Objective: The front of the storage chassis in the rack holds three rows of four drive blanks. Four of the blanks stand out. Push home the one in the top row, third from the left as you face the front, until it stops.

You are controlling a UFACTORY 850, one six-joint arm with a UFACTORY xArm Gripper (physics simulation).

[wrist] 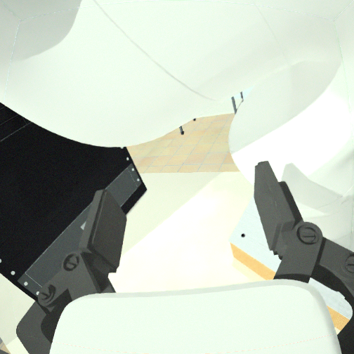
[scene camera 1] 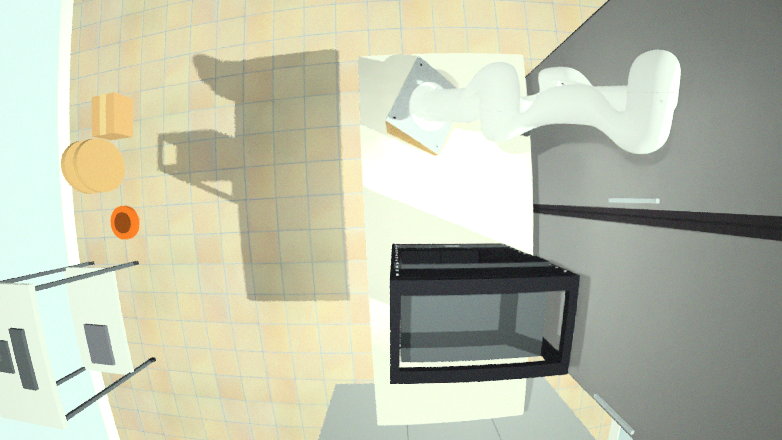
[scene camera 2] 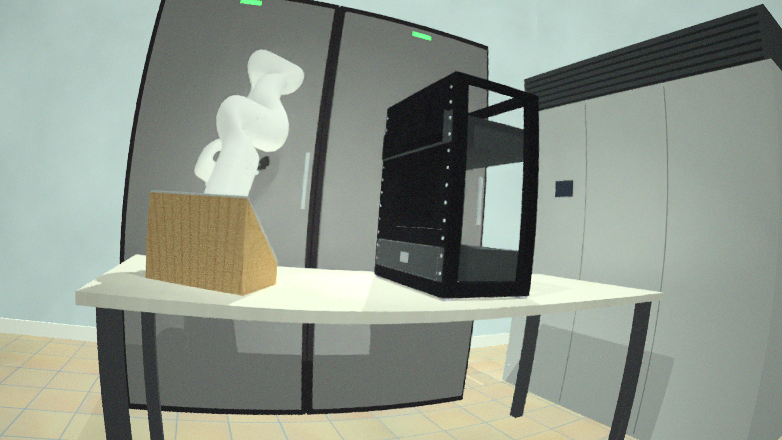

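Observation:
The black rack [scene camera 1: 481, 284] [scene camera 2: 456, 191] [wrist: 134, 201] stands on the table with its front toward the arm's side. The front is very dark. The storage chassis and its drive blanks, including the top row's third from the left, cannot be made out in any view. My gripper [wrist: 182, 192] is open and empty, well apart from the rack, its fingers spread wide in the wrist view. In scene camera 2 a small dark part of the gripper [scene camera 2: 264, 162] shows beside the arm; in scene camera 1 it is hidden. The rack front shows behind the left finger in the wrist view.
The arm's white links fill the upper wrist view. The wooden base block [scene camera 1: 412, 136] [scene camera 2: 196, 240] [wrist: 252, 260] stands on the white table [scene camera 1: 448, 402] [scene camera 2: 328, 314]. A grey panel [scene camera 2: 423, 263] [wrist: 60, 252] is low in the rack. Tall grey cabinets [scene camera 2: 382, 82] stand behind the table.

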